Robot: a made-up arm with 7 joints.
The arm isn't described. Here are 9 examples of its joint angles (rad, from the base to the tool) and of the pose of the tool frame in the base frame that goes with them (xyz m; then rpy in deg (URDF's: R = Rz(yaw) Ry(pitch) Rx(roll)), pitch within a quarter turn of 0, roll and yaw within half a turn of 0).
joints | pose
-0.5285 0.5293 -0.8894 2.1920 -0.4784 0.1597 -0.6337 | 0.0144 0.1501 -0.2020 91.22 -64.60 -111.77
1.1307 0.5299 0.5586 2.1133 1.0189 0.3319 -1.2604 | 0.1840 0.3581 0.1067 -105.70 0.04 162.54
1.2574 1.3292 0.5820 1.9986 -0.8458 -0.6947 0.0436 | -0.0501 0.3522 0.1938 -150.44 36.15 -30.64
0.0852 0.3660 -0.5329 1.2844 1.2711 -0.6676 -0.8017 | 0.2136 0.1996 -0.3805 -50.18 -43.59 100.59
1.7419 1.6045 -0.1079 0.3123 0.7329 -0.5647 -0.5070 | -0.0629 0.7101 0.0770 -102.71 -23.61 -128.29
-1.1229 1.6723 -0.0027 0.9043 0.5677 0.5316 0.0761 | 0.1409 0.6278 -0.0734 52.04 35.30 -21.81
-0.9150 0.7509 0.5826 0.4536 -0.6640 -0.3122 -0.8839 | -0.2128 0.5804 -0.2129 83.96 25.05 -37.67
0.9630 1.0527 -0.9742 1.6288 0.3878 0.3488 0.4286 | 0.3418 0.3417 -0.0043 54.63 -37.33 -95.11
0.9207 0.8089 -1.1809 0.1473 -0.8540 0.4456 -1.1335 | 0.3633 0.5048 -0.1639 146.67 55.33 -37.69
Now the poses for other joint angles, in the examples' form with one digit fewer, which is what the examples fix.
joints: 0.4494 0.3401 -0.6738 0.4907 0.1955 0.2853 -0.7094
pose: 0.314 0.297 -0.380 66.1 -24.0 -32.7
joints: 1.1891 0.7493 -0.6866 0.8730 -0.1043 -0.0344 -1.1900
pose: 0.419 0.409 0.043 175.9 -28.2 -95.5
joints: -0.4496 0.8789 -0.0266 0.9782 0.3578 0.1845 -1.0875
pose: 0.032 0.522 -0.279 98.5 -18.2 -18.5
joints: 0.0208 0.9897 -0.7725 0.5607 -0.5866 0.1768 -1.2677
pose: 0.130 0.529 -0.292 103.9 38.6 -75.4
